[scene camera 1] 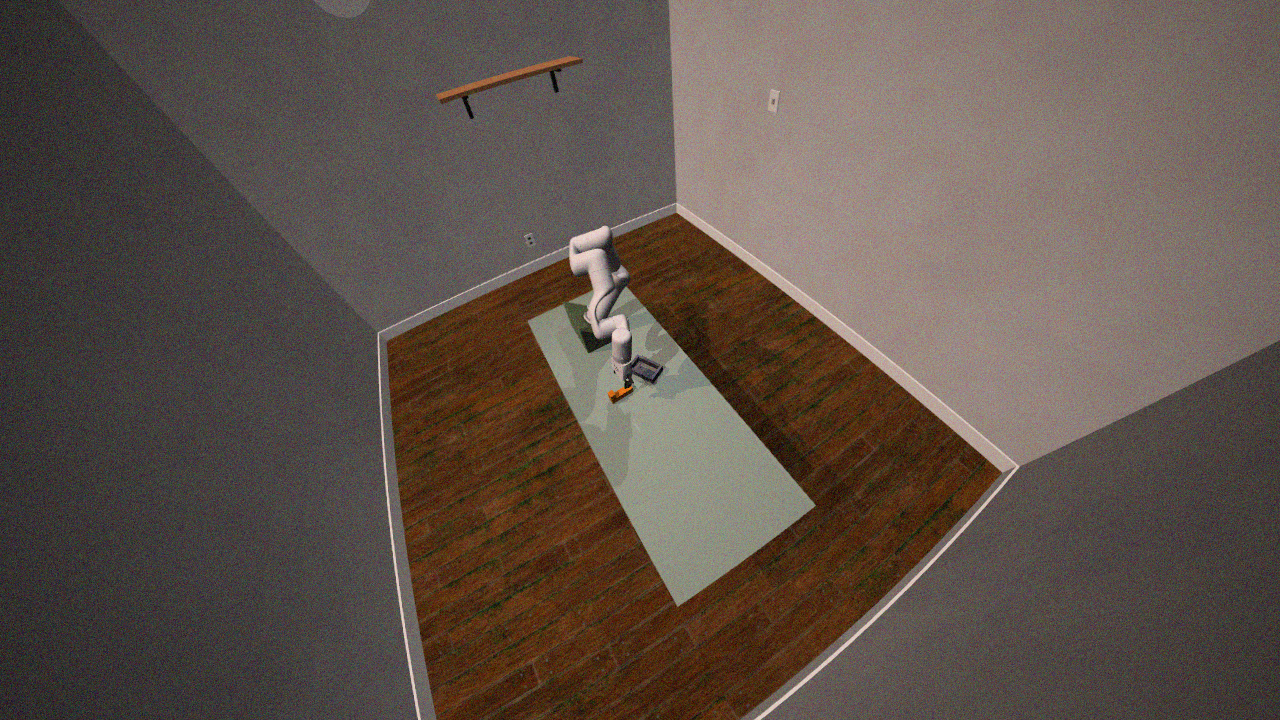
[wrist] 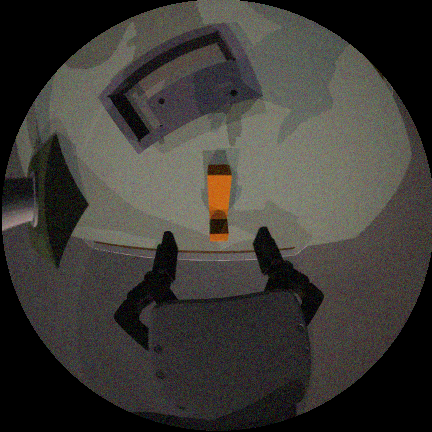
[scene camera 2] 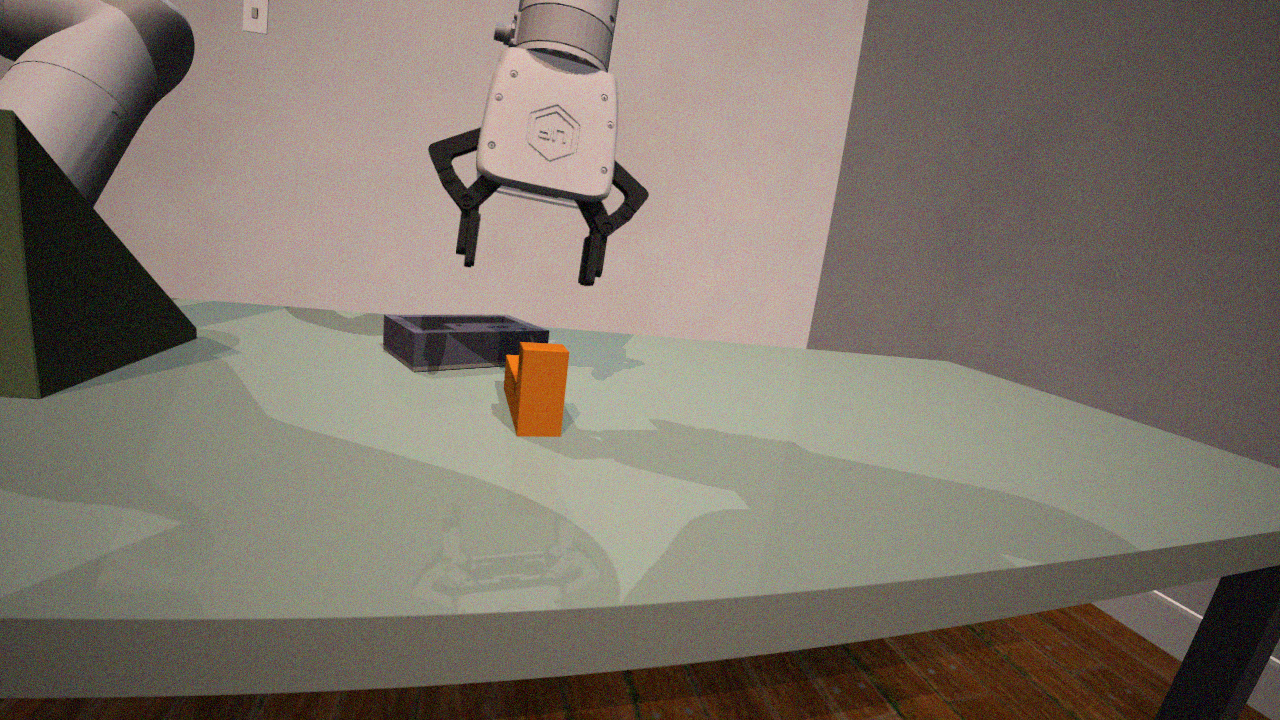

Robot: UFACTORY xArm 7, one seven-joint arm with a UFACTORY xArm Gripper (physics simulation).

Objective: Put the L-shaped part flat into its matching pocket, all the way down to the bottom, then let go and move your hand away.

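Frame: origin at the arm's base, x ahead, y left, z up, level; millimetres.
Where they show: gripper, fingertip midpoint: (scene camera 1: 622,379) (wrist: 216,237) (scene camera 2: 528,276).
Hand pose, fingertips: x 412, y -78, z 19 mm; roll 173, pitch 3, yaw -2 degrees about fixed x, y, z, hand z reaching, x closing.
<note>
After its pixels a point has its place.
The orange L-shaped part (scene camera 1: 614,394) {x 430, y -138, z -23 mm} (scene camera 2: 541,390) {x 417, y -159, z -49 mm} (wrist: 219,192) {x 418, y -78, z -52 mm} stands on the table on a narrow side, not flat, with one leg pointing up at the end nearest scene camera 2. It is outside the dark purple-grey pocket block (scene camera 2: 447,349) {x 353, y 1, z -62 mm} (wrist: 180,102) {x 380, y 35, z -46 mm}, which lies behind it in the second scene view and at the upper left in the wrist view. The block's cavity is partly visible; its depth is hard to tell. My gripper (scene camera 2: 528,274) {x 412, y -78, z 19 mm} (wrist: 216,237) {x 412, y -78, z 19 mm} is wide open and empty, above the table and clear of the part. Its fingers look small in the first scene view.
The pale green table (scene camera 1: 689,465) {x 855, y -55, z -81 mm} (scene camera 2: 805,501) {x 562, y -262, z -82 mm} (wrist: 325,150) {x 590, y -3, z -82 mm} carries everything. A dark green wedge-like base (scene camera 1: 580,329) {x 91, y -107, z 85 mm} (scene camera 2: 89,295) {x 108, y -62, z -23 mm} (wrist: 57,200) {x 109, y -40, z -20 mm} stands by the arm's foot, at the left in the wrist view. The table's near edge crosses the lower second scene view.
</note>
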